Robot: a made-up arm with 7 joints. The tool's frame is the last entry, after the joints. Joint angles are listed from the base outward.
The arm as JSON. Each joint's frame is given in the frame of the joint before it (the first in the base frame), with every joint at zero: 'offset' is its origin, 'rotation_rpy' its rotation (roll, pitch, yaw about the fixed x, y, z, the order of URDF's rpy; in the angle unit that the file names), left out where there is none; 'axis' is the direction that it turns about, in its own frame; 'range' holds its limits. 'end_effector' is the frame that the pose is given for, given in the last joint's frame.
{
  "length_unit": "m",
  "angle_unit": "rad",
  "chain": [
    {
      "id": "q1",
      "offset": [
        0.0,
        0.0,
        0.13
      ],
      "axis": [
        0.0,
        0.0,
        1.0
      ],
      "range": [
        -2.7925,
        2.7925
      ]
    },
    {
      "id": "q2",
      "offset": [
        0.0,
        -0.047,
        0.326
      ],
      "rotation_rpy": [
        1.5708,
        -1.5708,
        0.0
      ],
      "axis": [
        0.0,
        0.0,
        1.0
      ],
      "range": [
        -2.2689,
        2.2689
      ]
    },
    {
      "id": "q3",
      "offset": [
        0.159,
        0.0,
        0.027
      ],
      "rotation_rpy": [
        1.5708,
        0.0,
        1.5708
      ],
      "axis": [
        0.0,
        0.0,
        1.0
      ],
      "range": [
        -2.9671,
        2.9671
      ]
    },
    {
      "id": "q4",
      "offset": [
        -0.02,
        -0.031,
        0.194
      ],
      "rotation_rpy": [
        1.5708,
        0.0,
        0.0
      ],
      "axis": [
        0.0,
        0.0,
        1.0
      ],
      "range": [
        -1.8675,
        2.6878
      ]
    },
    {
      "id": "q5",
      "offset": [
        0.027,
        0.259,
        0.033
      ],
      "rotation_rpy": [
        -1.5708,
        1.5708,
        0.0
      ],
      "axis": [
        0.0,
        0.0,
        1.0
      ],
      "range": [
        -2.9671,
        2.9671
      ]
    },
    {
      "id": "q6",
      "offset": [
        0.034,
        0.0,
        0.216
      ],
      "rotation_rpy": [
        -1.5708,
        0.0,
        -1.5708
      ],
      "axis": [
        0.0,
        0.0,
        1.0
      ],
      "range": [
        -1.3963,
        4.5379
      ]
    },
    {
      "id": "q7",
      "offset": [
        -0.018,
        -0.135,
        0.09
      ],
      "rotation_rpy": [
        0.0,
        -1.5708,
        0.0
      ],
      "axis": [
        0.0,
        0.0,
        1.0
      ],
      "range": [
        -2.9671,
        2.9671
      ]
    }
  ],
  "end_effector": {
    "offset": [
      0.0,
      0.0,
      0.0
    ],
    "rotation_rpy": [
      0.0,
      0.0,
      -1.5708
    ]
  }
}
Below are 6 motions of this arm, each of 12 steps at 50 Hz.
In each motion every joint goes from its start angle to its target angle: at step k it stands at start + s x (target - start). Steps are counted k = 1, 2, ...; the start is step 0. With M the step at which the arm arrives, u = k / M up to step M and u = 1 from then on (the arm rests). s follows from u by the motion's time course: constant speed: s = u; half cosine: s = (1 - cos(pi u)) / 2; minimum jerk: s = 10 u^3 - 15 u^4 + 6 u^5.
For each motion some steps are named. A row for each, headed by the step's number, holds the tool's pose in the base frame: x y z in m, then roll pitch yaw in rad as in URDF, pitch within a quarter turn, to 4 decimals.
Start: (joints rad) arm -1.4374 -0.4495 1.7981 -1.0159 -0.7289 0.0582 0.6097
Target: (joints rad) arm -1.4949 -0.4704 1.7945 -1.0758 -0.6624 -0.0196 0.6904
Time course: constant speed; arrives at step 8
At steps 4, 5, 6, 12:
4: -0.5609 -0.4644 0.9001 -1.1877 0.2398 -2.3727
5: -0.5644 -0.4614 0.8960 -1.1825 0.2520 -2.3672
6: -0.5680 -0.4584 0.8920 -1.1771 0.2641 -2.3617
12: -0.5749 -0.4521 0.8839 -1.1659 0.2878 -2.3504

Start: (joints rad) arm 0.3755 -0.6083 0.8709 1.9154 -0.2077 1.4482 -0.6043
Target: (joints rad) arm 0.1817 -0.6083 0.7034 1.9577 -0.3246 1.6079 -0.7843
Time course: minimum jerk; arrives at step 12
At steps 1, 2, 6, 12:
1: 0.3581 0.5009 0.5249 2.9674 -0.7693 1.8569
2: 0.3628 0.4974 0.5242 2.9558 -0.7676 1.8601
6: 0.4290 0.4385 0.5127 2.7871 -0.7285 1.9045
12: 0.4886 0.3653 0.5013 2.6291 -0.6620 1.9360

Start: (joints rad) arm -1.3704 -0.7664 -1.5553 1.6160 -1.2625 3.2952 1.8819
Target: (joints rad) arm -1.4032 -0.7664 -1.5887 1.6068 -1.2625 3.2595 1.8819
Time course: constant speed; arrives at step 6
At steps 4, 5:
4: -0.3686 -0.4260 0.7885 -2.4632 -0.9771 -2.0398
5: -0.3709 -0.4236 0.7899 -2.4743 -0.9815 -2.0444

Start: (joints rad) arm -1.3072 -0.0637 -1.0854 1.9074 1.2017 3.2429 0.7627
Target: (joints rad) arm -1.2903 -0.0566 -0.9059 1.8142 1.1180 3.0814 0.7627
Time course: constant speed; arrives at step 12
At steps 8, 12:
8: -0.2795 -0.2790 0.6305 -1.0853 0.3729 1.2167
12: -0.2745 -0.2935 0.6444 -1.0750 0.3738 1.3409

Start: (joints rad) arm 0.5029 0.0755 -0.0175 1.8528 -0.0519 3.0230 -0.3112
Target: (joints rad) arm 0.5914 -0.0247 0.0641 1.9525 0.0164 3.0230 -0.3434
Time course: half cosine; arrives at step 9
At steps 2, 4, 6, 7, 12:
2: 0.3680 0.0521 0.7959 0.1542 -0.3167 -2.9734
4: 0.3707 0.0737 0.7728 0.1604 -0.3772 -2.9392
6: 0.3710 0.0973 0.7464 0.1683 -0.4463 -2.9022
7: 0.3704 0.1062 0.7359 0.1718 -0.4737 -2.8882
12: 0.3694 0.1140 0.7267 0.1751 -0.4978 -2.8761

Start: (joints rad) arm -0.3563 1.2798 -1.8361 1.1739 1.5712 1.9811 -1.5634
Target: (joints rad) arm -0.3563 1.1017 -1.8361 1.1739 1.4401 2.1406 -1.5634
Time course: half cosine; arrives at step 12
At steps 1, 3, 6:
1: -0.6134 -0.3063 0.4038 -2.1110 -0.3683 2.3693
3: -0.6141 -0.3022 0.4146 -2.1223 -0.4063 2.3676
6: -0.6150 -0.2917 0.4448 -2.1520 -0.5101 2.3599

